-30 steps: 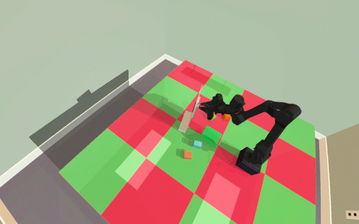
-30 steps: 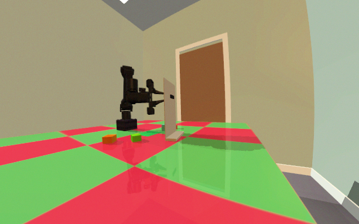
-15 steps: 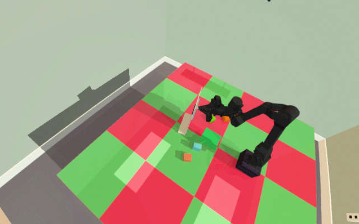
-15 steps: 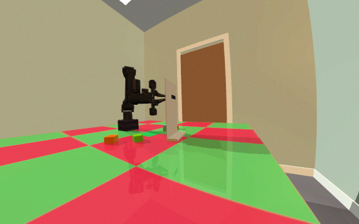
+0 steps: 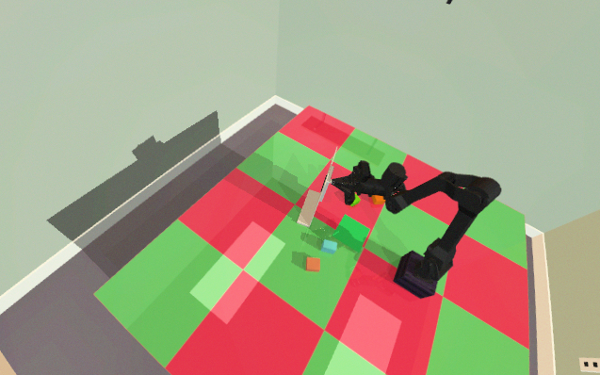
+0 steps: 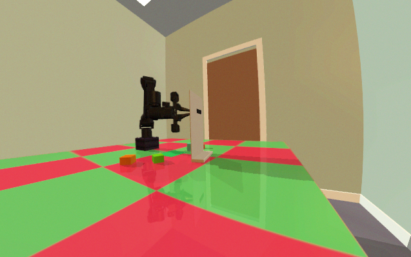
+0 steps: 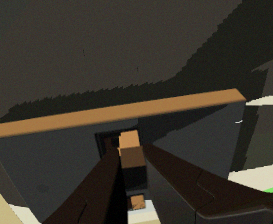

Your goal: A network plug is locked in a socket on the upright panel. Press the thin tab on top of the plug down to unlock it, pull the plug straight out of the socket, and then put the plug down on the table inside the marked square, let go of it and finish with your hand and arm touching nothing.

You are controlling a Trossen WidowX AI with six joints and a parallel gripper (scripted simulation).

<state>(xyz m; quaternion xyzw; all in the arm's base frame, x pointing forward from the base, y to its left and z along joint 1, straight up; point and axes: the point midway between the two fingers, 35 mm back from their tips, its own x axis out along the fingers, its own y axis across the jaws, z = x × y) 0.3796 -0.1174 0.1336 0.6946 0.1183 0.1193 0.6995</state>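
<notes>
Right now my gripper tip is 15 cm past the green square, 3 cm to the right of it and 21 cm above it. Also, from my gripper tip: beige panel (3 cm ahead, 1 cm to the left, 8 cm below); then network plug (right at my gripper tip); then lime cube (12 cm behind, 12 cm to the right, 20 cm below).
</notes>
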